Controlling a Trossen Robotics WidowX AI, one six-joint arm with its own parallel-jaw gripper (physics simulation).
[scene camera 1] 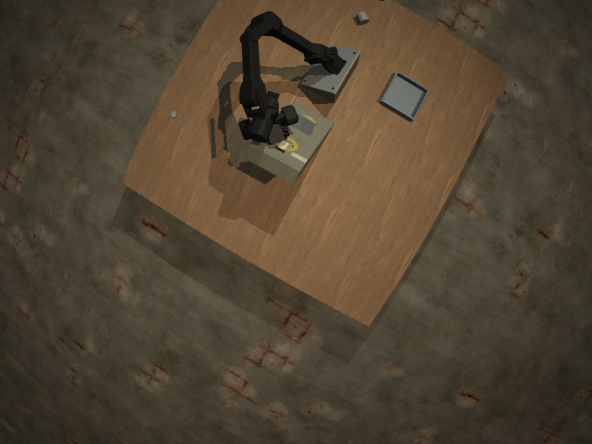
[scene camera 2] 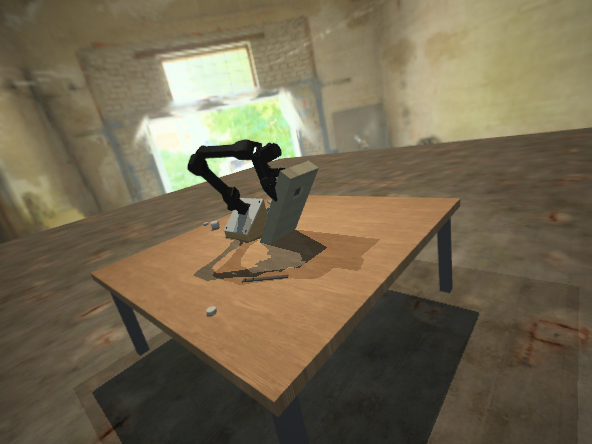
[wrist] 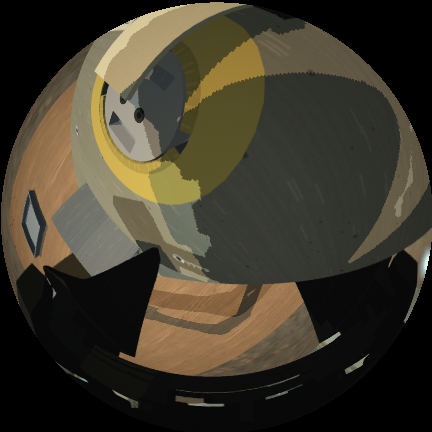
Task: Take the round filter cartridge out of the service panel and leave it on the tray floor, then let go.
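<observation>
The service panel (scene camera 1: 274, 164) (scene camera 2: 294, 212) (wrist: 300, 150) is a tilted grey-green box on the table. The round filter cartridge (wrist: 145, 135) is a grey disc with small holes and a slot, seated inside a yellow ring on the panel face. A cream flap (wrist: 145, 52) hides part of its upper edge in the wrist view. My gripper (scene camera 1: 284, 134) (scene camera 2: 278, 184) (wrist: 223, 253) is open and empty, close to the panel face and to one side of the cartridge. The panel hides the tip of one finger in the wrist view. The tray (scene camera 1: 404, 97) (wrist: 33, 225) is shallow, blue-grey and empty.
A grey hood (scene camera 1: 305, 124) (wrist: 92, 230) sticks out from the panel face. The arm stands on a grey sloped block (scene camera 1: 325, 82) (scene camera 2: 255, 215). A dark rod (scene camera 1: 213, 140) (scene camera 2: 265, 278), a pale disc (scene camera 1: 174, 114) (scene camera 2: 211, 311) and a small grey cylinder (scene camera 1: 362, 18) (scene camera 2: 215, 225) lie on the table.
</observation>
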